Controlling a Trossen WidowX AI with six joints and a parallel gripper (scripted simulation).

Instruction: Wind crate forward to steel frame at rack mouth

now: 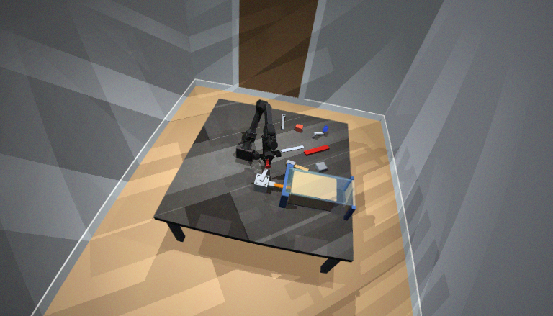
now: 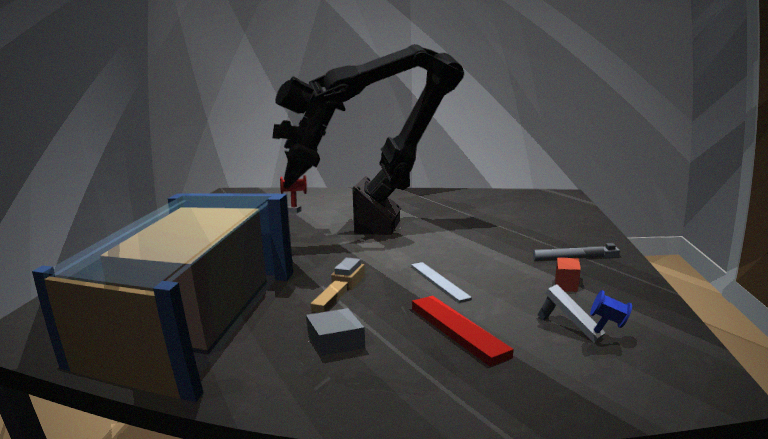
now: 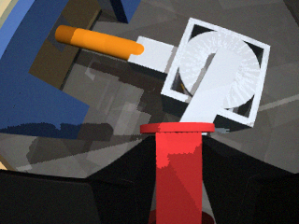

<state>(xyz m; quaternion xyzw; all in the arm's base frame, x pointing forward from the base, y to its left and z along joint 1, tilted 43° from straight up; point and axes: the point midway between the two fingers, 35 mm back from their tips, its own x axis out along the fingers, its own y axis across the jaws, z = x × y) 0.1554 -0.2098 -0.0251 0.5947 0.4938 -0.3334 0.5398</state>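
My gripper tip is now 5 cm past the grey winch, 9 cm to the left of it and 11 cm above it. Also, from my gripper tip: clear-panelled cubby: 37 cm ahead, 13 cm to the right, 3 cm below; then red spool-shaped grip: 2 cm to the left, 1 cm below; then wooden-handled tool: 22 cm ahead, 13 cm to the left, 13 cm below.
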